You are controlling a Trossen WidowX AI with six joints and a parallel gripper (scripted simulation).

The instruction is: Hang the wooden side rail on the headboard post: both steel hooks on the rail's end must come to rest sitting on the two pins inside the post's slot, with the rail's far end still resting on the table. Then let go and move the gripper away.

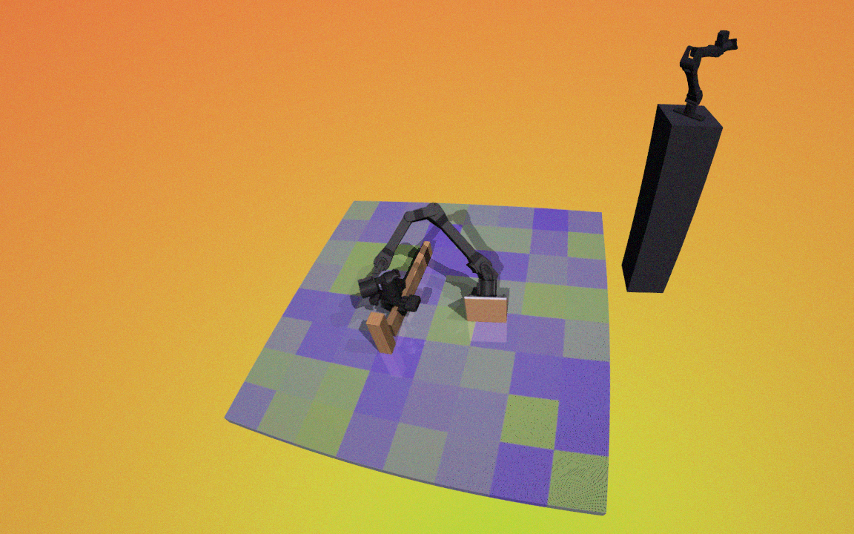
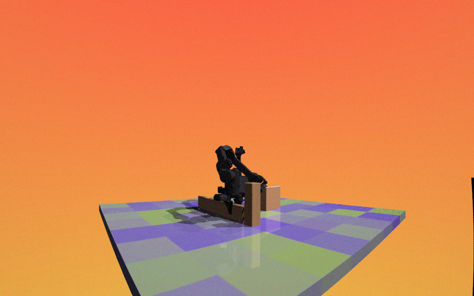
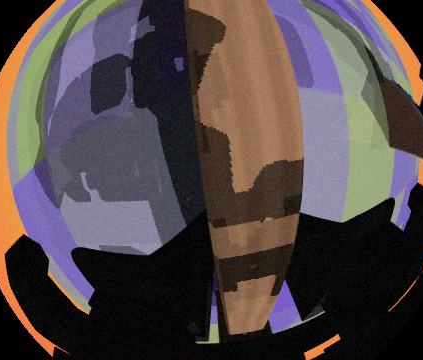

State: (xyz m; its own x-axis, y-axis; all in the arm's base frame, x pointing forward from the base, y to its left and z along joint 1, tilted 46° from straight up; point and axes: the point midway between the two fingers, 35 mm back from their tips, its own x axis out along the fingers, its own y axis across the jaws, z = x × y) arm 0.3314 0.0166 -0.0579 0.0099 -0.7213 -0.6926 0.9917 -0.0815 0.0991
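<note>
My gripper tip is now 140 mm to the right of the wooden headboard post, 70 mm below it and 20 mm short of it.
</note>
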